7 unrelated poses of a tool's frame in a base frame.
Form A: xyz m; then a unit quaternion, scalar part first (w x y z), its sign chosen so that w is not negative.
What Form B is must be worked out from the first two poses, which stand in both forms.
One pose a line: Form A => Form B
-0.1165 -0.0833 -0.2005 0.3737 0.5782 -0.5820 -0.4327 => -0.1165 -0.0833 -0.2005 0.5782 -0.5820 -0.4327 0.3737
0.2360 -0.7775 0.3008 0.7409 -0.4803 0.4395 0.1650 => 0.2360 -0.7775 0.3008 -0.4803 0.4395 0.1650 0.7409
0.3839 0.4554 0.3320 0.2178 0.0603 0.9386 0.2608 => 0.3839 0.4554 0.3320 0.0603 0.9386 0.2608 0.2178
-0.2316 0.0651 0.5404 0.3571 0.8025 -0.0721 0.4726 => -0.2316 0.0651 0.5404 0.8025 -0.0721 0.4726 0.3571
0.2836 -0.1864 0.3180 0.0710 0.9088 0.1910 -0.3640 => 0.2836 -0.1864 0.3180 0.9088 0.1910 -0.3640 0.0710
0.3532 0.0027 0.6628 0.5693 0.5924 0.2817 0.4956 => 0.3532 0.0027 0.6628 0.5924 0.2817 0.4956 0.5693
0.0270 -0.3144 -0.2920 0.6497 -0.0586 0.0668 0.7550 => 0.0270 -0.3144 -0.2920 -0.0586 0.0668 0.7550 0.6497
